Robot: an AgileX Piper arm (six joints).
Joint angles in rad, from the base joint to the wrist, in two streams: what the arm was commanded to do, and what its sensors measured. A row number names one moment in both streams.
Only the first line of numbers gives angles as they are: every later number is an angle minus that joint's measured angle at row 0.
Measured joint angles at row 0: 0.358, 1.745, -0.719, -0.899, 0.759, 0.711
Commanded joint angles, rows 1 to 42: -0.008, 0.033, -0.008, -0.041, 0.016, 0.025; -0.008, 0.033, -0.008, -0.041, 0.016, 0.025; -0.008, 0.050, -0.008, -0.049, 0.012, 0.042; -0.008, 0.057, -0.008, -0.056, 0.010, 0.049; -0.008, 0.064, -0.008, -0.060, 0.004, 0.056; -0.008, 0.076, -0.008, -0.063, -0.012, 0.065; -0.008, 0.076, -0.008, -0.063, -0.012, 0.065; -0.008, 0.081, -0.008, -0.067, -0.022, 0.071; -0.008, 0.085, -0.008, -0.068, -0.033, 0.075; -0.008, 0.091, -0.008, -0.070, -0.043, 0.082; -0.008, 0.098, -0.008, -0.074, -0.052, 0.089; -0.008, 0.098, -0.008, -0.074, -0.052, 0.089; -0.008, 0.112, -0.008, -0.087, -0.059, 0.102; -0.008, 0.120, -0.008, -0.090, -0.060, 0.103; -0.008, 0.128, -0.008, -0.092, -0.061, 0.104; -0.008, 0.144, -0.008, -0.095, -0.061, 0.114; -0.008, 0.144, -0.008, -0.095, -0.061, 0.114; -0.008, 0.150, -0.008, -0.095, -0.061, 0.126; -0.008, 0.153, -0.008, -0.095, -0.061, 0.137; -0.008, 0.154, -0.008, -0.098, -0.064, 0.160; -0.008, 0.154, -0.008, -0.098, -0.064, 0.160; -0.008, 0.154, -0.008, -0.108, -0.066, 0.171; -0.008, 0.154, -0.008, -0.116, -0.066, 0.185; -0.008, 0.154, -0.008, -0.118, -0.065, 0.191; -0.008, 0.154, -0.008, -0.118, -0.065, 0.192; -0.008, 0.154, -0.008, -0.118, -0.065, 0.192; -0.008, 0.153, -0.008, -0.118, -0.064, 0.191; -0.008, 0.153, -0.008, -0.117, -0.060, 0.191; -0.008, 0.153, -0.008, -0.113, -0.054, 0.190; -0.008, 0.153, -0.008, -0.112, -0.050, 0.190; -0.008, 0.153, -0.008, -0.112, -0.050, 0.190; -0.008, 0.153, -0.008, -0.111, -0.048, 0.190; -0.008, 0.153, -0.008, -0.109, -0.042, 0.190; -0.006, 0.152, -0.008, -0.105, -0.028, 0.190; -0.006, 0.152, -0.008, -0.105, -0.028, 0.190; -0.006, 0.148, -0.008, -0.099, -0.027, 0.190; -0.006, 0.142, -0.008, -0.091, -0.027, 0.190; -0.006, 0.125, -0.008, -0.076, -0.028, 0.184; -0.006, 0.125, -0.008, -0.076, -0.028, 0.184; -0.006, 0.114, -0.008, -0.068, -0.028, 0.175; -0.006, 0.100, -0.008, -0.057, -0.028, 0.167; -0.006, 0.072, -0.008, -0.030, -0.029, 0.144
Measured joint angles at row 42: 0.000, 0.111, -0.008, -0.062, -0.044, 0.175
